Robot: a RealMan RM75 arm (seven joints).
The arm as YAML. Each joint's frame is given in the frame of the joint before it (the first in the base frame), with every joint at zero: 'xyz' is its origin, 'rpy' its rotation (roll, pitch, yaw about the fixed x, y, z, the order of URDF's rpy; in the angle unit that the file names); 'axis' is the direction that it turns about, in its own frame. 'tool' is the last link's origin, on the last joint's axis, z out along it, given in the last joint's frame.
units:
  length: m
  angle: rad
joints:
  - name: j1
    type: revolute
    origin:
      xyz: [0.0, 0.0, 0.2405]
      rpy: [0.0, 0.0, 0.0]
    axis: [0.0, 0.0, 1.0]
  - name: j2
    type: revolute
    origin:
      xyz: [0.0, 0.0, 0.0]
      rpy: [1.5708, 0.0, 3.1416]
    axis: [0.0, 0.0, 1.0]
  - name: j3
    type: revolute
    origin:
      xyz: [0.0, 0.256, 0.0]
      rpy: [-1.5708, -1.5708, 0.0]
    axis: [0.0, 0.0, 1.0]
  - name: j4
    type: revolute
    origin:
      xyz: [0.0, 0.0, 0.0]
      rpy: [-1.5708, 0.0, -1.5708]
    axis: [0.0, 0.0, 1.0]
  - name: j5
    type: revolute
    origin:
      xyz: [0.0, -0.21, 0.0]
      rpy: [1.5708, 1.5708, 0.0]
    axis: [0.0, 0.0, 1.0]
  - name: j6
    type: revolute
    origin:
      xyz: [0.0, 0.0, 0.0]
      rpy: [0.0, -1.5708, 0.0]
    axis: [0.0, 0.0, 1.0]
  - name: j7
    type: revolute
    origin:
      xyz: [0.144, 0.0, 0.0]
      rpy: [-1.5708, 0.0, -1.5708]
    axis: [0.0, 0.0, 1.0]
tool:
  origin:
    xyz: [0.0, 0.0, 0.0]
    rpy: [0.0, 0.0, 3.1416]
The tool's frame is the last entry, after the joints.
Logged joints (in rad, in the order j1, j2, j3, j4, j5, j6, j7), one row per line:
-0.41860, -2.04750, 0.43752, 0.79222, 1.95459, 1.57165, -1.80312
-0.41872, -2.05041, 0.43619, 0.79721, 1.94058, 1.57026, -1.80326
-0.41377, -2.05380, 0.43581, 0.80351, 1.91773, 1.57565, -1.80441
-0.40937, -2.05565, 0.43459, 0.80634, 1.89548, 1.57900, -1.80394
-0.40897, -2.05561, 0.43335, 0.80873, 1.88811, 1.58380, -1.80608
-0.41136, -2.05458, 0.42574, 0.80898, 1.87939, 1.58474, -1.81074
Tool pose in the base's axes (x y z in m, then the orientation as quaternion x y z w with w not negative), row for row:
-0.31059, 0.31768, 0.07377, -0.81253, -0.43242, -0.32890, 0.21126
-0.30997, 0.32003, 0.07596, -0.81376, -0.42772, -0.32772, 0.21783
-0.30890, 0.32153, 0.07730, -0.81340, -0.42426, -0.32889, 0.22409
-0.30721, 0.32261, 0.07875, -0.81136, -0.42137, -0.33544, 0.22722
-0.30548, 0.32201, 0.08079, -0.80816, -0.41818, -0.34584, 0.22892
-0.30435, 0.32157, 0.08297, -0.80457, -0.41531, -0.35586, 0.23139
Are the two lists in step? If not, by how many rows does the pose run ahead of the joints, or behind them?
The pose runs 2 rows behind the joints: the pose in row i belongs to the joints in row i - 2.
